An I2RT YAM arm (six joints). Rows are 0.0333 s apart.
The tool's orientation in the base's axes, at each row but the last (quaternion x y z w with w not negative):
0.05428 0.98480 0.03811 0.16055
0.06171 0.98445 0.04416 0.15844
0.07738 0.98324 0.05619 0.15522
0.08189 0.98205 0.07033 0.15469
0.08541 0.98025 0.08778 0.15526
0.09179 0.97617 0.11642 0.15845
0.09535 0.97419 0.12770 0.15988
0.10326 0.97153 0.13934 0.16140
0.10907 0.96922 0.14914 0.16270
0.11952 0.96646 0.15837 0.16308
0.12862 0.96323 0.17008 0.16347
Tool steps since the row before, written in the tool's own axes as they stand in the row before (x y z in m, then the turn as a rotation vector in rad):
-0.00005 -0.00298 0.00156 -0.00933 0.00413 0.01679
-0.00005 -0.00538 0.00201 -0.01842 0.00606 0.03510
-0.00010 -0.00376 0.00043 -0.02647 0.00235 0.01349
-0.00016 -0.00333 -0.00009 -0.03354 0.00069 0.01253
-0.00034 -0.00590 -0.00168 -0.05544 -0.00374 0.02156
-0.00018 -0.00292 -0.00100 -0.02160 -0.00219 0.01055
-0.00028 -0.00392 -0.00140 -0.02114 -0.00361 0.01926
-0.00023 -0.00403 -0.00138 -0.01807 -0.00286 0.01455
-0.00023 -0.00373 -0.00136 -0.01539 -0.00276 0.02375
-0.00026 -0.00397 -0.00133 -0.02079 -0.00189 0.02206
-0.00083 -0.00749 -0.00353 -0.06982 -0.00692 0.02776
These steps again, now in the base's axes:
0.00026 -0.00287 -0.00174 0.01456 0.00395 -0.01258
0.00011 -0.00519 -0.00246 0.02915 0.00586 -0.02691
-0.00028 -0.00367 -0.00088 0.02943 -0.00102 -0.00459
-0.00034 -0.00329 -0.00041 0.03553 -0.00404 -0.00189
-0.00105 -0.00603 0.00050 0.05832 -0.01128 -0.00489
-0.00058 -0.00303 0.00023 0.02333 -0.00467 -0.00408
-0.00078 -0.00409 0.00027 0.02562 -0.00401 -0.01259
-0.00089 -0.00417 0.00009 0.02128 -0.00367 -0.00895
-0.00087 -0.00388 0.00008 0.02202 -0.00055 -0.01798
-0.00094 -0.00409 -0.00011 0.02654 -0.00173 -0.01467
-0.00195 -0.00807 0.00059 0.07241 -0.01954 -0.00830

